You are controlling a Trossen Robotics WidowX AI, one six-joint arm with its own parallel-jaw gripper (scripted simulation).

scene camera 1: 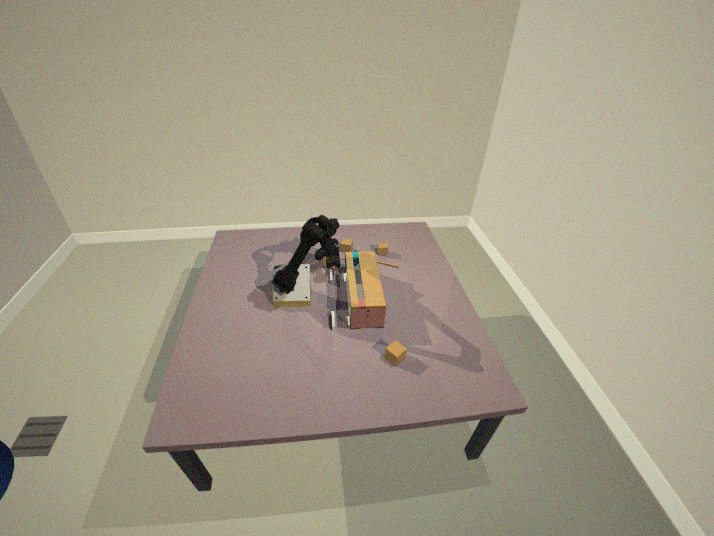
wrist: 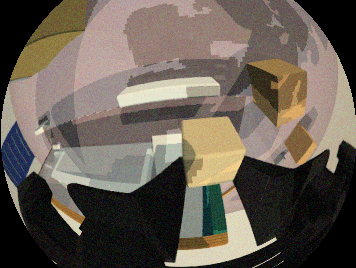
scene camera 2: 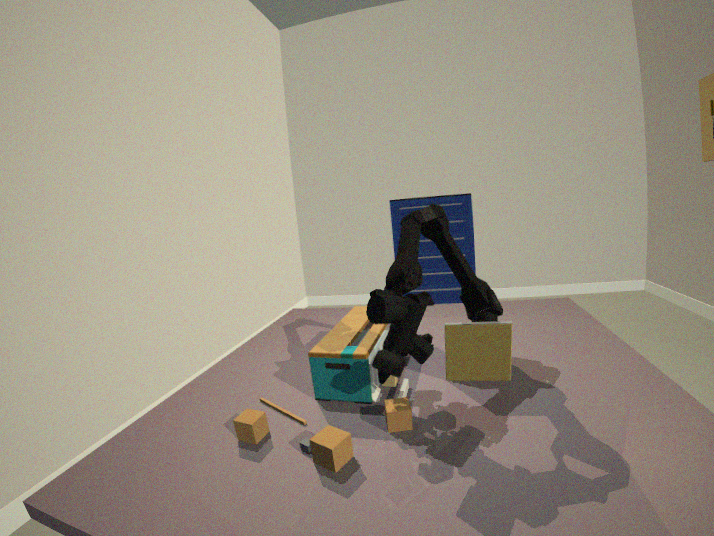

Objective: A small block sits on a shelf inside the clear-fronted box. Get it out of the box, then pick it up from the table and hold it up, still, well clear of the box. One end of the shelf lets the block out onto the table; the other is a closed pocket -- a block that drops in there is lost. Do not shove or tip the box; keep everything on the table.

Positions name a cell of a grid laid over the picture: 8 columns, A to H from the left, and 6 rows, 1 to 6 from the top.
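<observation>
You can see the gripper in scene camera 2 (scene camera 2: E5) and in the wrist view too (wrist: E4). There's also a tan block (wrist: E4).
</observation>
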